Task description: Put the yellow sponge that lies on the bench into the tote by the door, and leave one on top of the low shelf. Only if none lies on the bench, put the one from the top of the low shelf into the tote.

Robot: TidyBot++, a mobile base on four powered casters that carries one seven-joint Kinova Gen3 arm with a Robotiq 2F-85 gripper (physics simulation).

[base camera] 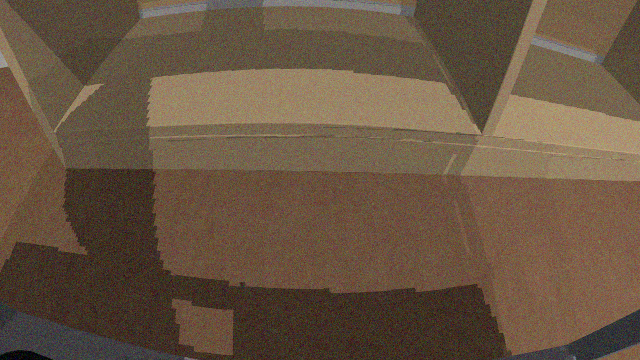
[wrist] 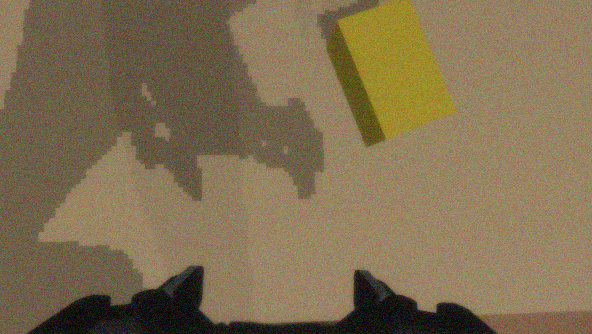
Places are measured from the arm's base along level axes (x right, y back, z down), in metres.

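Where they show: gripper, fingertip midpoint: (wrist: 279, 285).
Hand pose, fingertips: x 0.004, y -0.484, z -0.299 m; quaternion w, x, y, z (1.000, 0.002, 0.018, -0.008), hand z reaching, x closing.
Note:
Things, the pixels of their top centre, and the offset from my fingertips. "spot": a spot on its surface instead. Level surfaces: height alone.
- yellow sponge, middle of its top: (wrist: 397, 66) dx +0.084, dy -0.154, dz +0.041 m
- pale tan surface, its level: dz +0.086 m
- tan wooden unit with an upright panel, surface spot: (base camera: 515, 65) spot: dx +0.228, dy +0.052, dz +0.505 m
- Brown floor, its level: dz +0.696 m
A yellow sponge (wrist: 400, 72) lies on a pale tan surface (wrist: 510, 210) in the upper right of the wrist view, turned at a slant, with its darker side face towards the left. The frames do not show clearly whether this surface is the bench or the low shelf's top. My gripper (wrist: 279, 285) is open, with nothing between its fingers. It is above the surface, and the sponge lies apart from it, up and to the right in the wrist view. The tote and a second sponge do not show in either view.
The base camera shows a tan wooden unit with an upright panel (base camera: 515, 65) at right, another at left, and a low front board (base camera: 310, 154). Brown floor (base camera: 320, 225) lies before it. The pale surface's edge shows at the wrist view's lower right, with reddish floor (wrist: 555, 324) beyond.

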